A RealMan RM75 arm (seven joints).
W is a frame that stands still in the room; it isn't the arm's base.
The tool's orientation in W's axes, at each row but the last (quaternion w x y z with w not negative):
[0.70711 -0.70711 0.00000 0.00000]
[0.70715 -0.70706 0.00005 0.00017]
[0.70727 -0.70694 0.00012 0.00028]
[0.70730 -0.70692 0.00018 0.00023]
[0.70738 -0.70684 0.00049 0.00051]
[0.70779 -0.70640 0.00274 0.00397]
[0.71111 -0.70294 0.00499 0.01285]
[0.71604 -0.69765 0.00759 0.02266]
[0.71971 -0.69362 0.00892 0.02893]
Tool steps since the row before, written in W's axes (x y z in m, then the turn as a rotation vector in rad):
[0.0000 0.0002 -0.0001 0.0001 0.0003 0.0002]
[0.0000 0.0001 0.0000 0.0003 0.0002 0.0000]
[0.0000 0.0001 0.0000 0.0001 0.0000 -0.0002]
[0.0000 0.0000 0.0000 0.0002 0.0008 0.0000]
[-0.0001 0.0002 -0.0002 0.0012 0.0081 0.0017]
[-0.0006 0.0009 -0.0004 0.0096 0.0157 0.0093]
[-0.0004 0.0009 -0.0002 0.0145 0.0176 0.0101]
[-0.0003 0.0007 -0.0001 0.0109 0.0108 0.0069]
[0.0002 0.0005 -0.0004 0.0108 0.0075 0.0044]
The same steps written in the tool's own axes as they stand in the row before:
[0.0000 0.0001 0.0002 0.0001 -0.0002 0.0003]
[0.0000 0.0000 0.0001 0.0003 0.0000 0.0002]
[0.0000 0.0000 0.0001 0.0001 0.0002 0.0000]
[0.0000 0.0000 0.0000 0.0002 0.0000 0.0008]
[-0.0001 0.0002 0.0002 0.0012 -0.0017 0.0081]
[-0.0006 0.0004 0.0009 0.0095 -0.0094 0.0157]
[-0.0004 0.0002 0.0009 0.0144 -0.0103 0.0176]
[-0.0003 0.0001 0.0007 0.0108 -0.0071 0.0108]
[0.0002 0.0004 0.0005 0.0108 -0.0047 0.0074]

